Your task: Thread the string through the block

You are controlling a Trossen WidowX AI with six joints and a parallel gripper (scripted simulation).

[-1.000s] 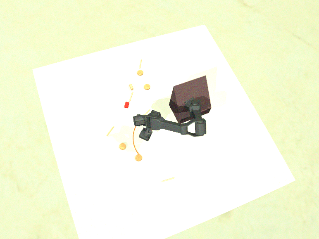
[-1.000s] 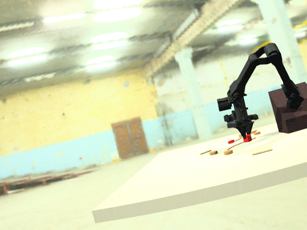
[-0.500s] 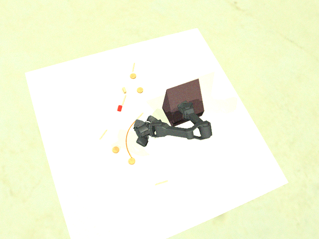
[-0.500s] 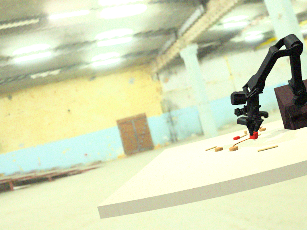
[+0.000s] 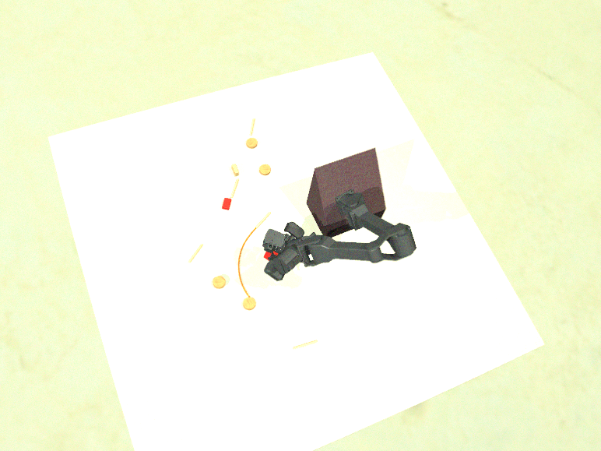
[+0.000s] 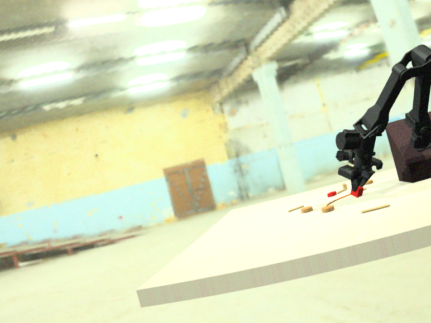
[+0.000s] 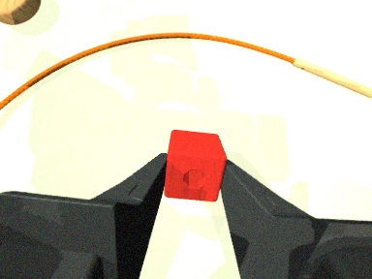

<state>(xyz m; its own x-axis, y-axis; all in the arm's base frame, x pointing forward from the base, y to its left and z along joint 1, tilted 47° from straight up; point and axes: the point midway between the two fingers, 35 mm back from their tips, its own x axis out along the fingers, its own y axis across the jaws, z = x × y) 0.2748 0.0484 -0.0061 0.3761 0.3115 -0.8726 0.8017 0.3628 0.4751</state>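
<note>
My gripper tip is 30 mm past the thin wooden stick, 120 mm to the left of it and 20 mm above it. The rest, counted from my gripper tip: red block: right at my gripper tip; small pale block: 50 mm behind, 340 mm to the right, 10 mm below; round wooden button: 140 mm ahead, 110 mm to the left, 20 mm below.
</note>
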